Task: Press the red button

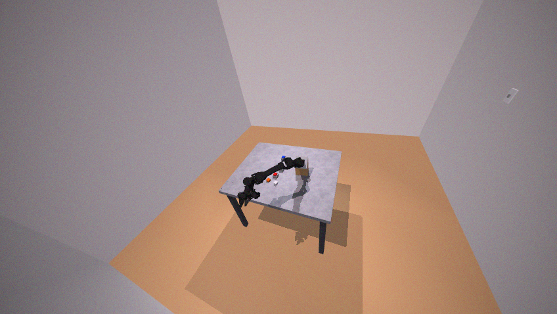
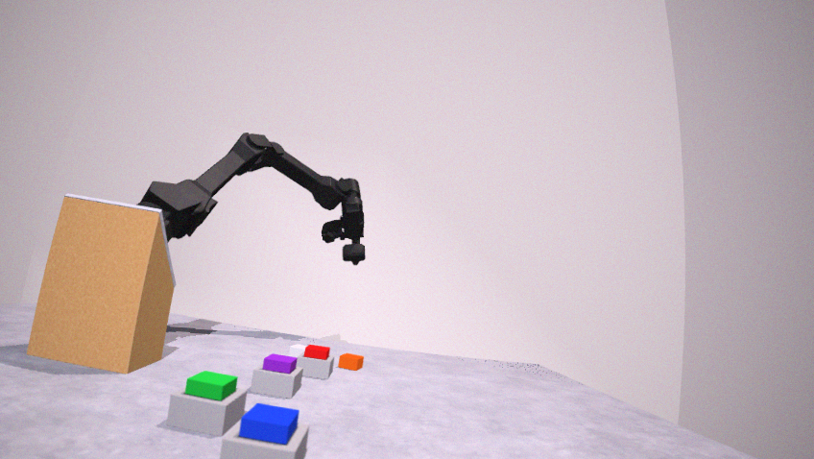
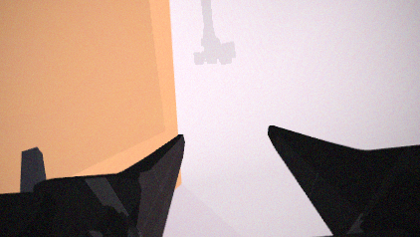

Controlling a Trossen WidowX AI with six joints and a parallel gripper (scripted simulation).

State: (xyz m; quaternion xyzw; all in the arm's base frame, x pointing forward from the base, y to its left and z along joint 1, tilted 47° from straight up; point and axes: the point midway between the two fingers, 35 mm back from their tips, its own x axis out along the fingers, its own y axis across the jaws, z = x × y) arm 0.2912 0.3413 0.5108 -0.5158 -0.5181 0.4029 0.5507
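My gripper tip is 54 cm to the left of the red button, 20 cm above it and 4 cm past it. Round my gripper tip: small white block (45 cm to the right, 22 cm below, 7 cm behind); then purple button (64 cm to the right, 20 cm below, 7 cm behind); then orange block (47 cm to the right, 22 cm below, 2 cm ahead).
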